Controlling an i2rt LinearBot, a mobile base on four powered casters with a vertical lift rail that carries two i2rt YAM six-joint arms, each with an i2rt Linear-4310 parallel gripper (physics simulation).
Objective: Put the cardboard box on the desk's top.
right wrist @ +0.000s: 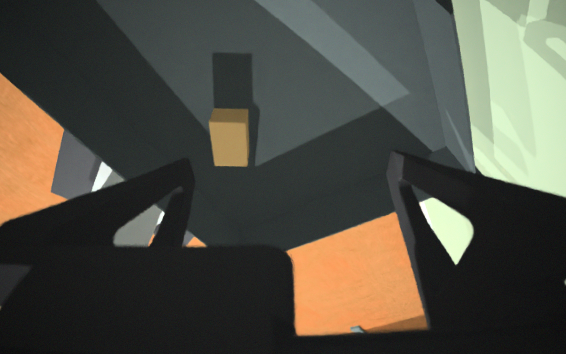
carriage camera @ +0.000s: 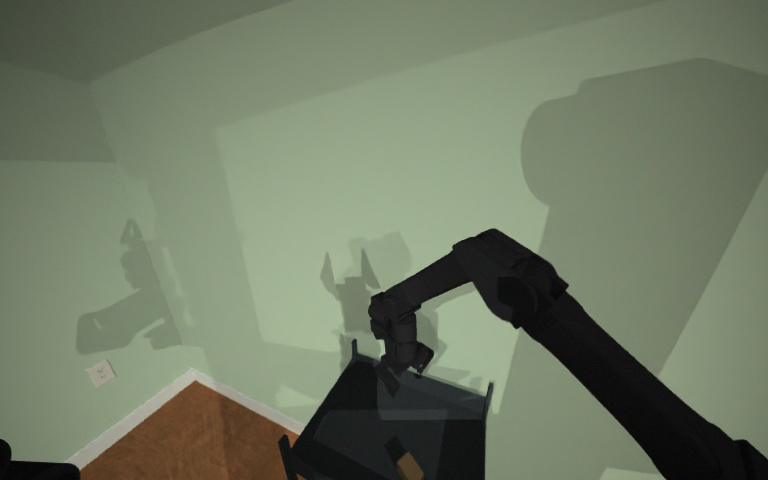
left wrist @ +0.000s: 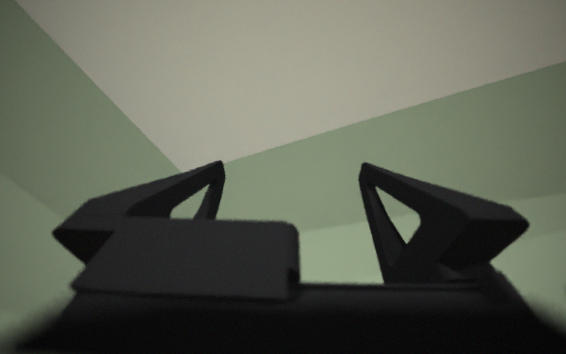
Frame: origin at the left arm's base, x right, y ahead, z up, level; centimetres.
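Where they show: left gripper, fingertip midpoint: (left wrist: 291, 169); right gripper, fingertip midpoint: (right wrist: 289, 165) (carriage camera: 406, 383).
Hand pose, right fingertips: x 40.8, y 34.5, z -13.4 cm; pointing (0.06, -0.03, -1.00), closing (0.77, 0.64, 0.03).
After its pixels a point has its place.
The cardboard box (carriage camera: 410, 466) @(z -28.1, x 41.4, y 24.5 cm) (right wrist: 231, 142) @(z -28.1, x 41.3, y 24.7 cm) is a small tan block standing on the top board of a dark shelf unit (carriage camera: 286, 452) @(z -23.8, x 12.3, y 25.1 cm) (right wrist: 320, 205) @(z -30.0, x 57.3, y 21.8 cm). In the carriage view it is partly cut off by the bottom edge. My right gripper (carriage camera: 406, 380) @(z -13.4, x 40.8, y 34.5 cm) (right wrist: 289, 165) @(z -13.4, x 40.8, y 34.5 cm) is open and empty above the unit. In the right wrist view the box lies beyond the fingertips, left of the middle between them, untouched. My left gripper (left wrist: 291, 169) @(z 44.1, x -0.5, y 3.3 cm) is open and empty, facing the upper wall and ceiling. I cannot make out a desk in these views.
The dark unit has raised corner posts and stands close to the green wall (carriage camera: 317, 198) @(z 28.8, x 15.0, y 62.7 cm). A brown floor (carriage camera: 186, 435) @(z -97.5, x -69.5, y 70.3 cm) (right wrist: 350, 280) @(z -97.5, x 181.3, y -69.3 cm) and a white baseboard (carriage camera: 135, 414) @(z -90.5, x -100.2, y 75.9 cm) show beside it. A dark grey object (right wrist: 75, 162) with a white part is past the unit's left edge.
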